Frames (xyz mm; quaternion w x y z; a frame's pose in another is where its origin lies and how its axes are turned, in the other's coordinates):
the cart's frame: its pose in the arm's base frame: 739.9 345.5 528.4 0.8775 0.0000 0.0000 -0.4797
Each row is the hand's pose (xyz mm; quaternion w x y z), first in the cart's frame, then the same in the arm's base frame.
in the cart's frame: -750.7 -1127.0 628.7 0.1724 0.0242 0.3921 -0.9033
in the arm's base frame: -614.0 369.0 1157.1 0.2820 -0.2093 -0.3324 0.8753
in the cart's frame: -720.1 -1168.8 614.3 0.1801 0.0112 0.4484 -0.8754
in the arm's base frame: -632.7 320.7 1142.7 0.2619 -0.2249 -0.3881 0.8545
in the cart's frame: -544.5 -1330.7 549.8 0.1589 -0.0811 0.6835 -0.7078
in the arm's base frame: -674.2 85.5 1078.2 0.2001 -0.2567 -0.6386 0.6973
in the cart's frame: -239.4 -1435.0 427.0 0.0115 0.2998 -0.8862 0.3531
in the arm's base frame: -597.3 -227.6 955.4 0.1795 -0.1620 -0.9214 0.3043
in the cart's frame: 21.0 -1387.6 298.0 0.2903 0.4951 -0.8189 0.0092
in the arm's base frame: -416.8 -421.2 826.4 0.2591 0.0416 -0.9560 -0.1312
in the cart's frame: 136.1 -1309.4 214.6 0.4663 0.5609 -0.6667 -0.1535
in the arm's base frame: -288.8 -475.9 743.0 0.3355 0.1724 -0.8540 -0.3583
